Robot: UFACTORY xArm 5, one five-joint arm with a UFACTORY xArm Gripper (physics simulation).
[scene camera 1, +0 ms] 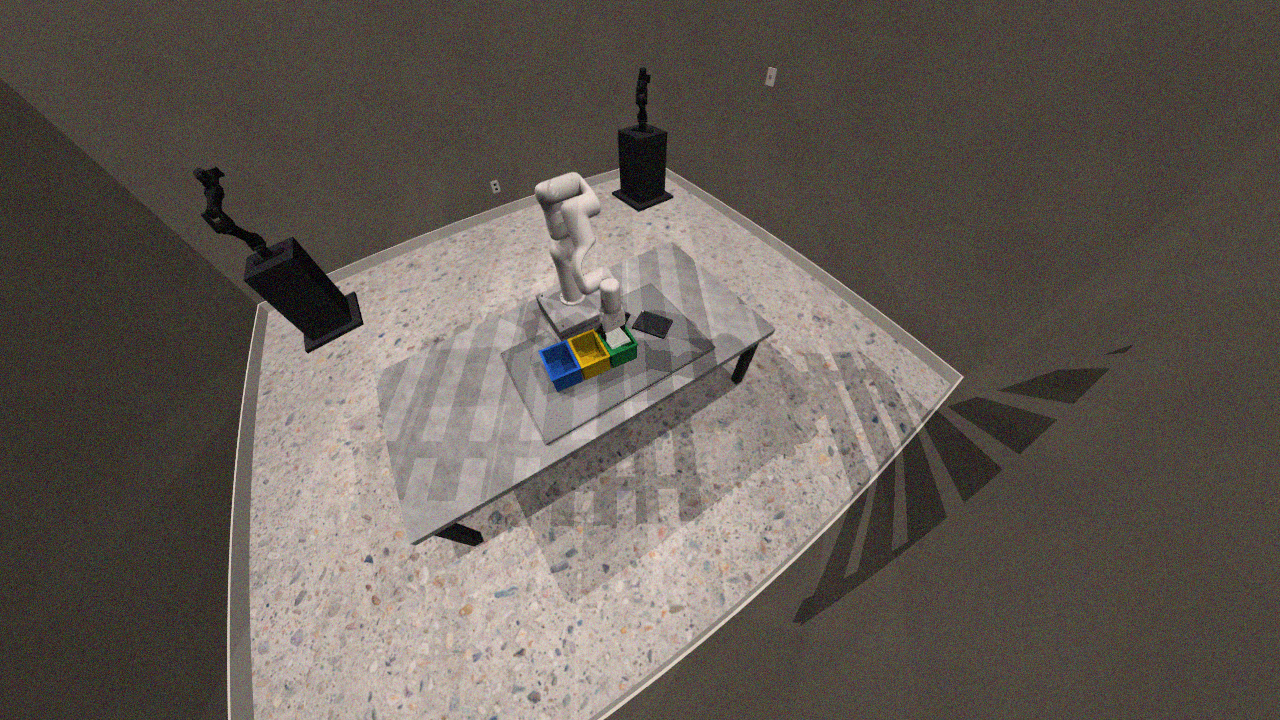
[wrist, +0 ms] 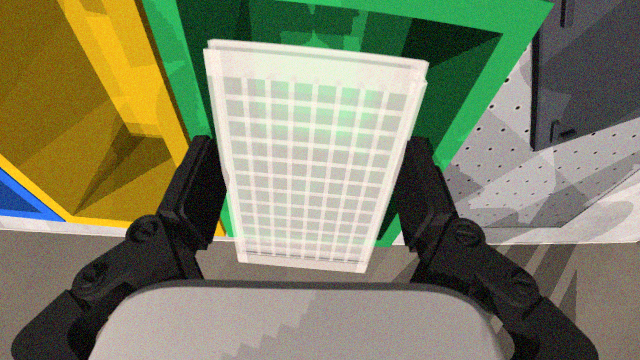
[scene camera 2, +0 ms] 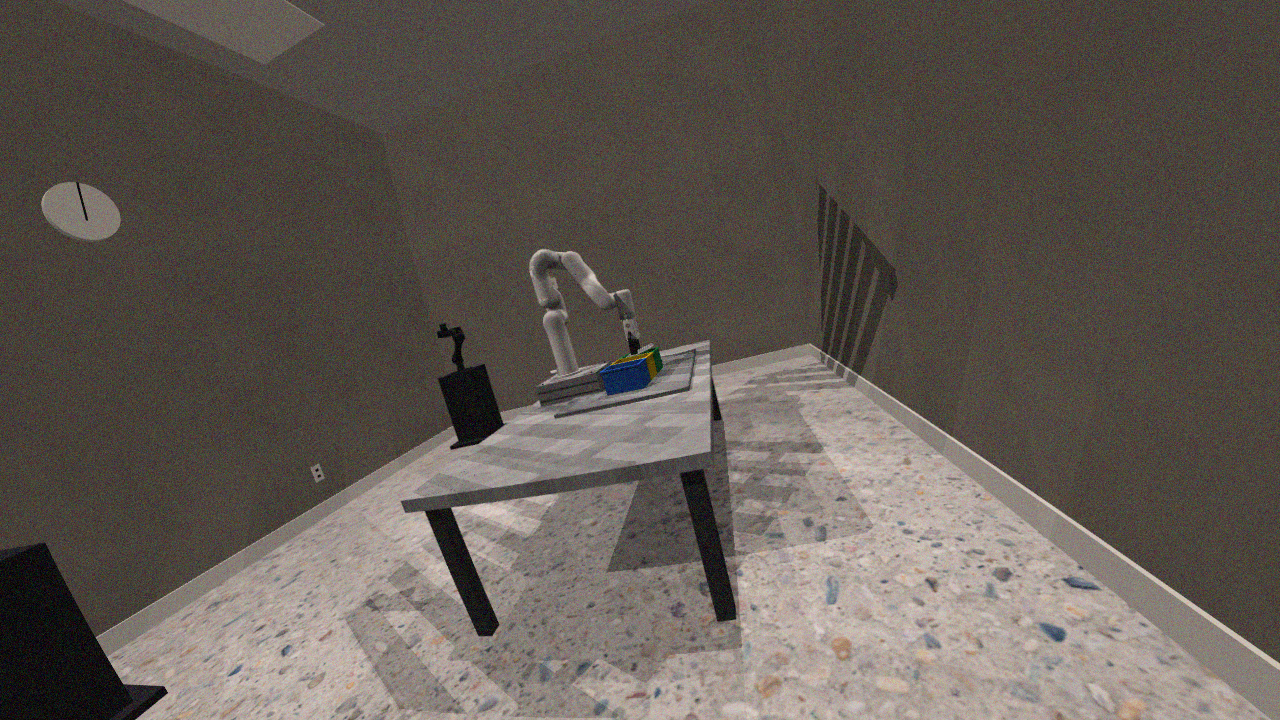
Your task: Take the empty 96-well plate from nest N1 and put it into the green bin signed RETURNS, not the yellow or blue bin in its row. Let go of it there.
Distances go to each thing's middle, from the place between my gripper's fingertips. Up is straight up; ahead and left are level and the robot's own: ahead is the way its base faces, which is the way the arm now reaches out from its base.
My gripper is now 20 mm short of the white 96-well plate point(wrist: 311, 140). From my hand the other things lie so: dark nest point(wrist: 578, 74): 230 mm to the left, 100 mm below, 10 mm behind.
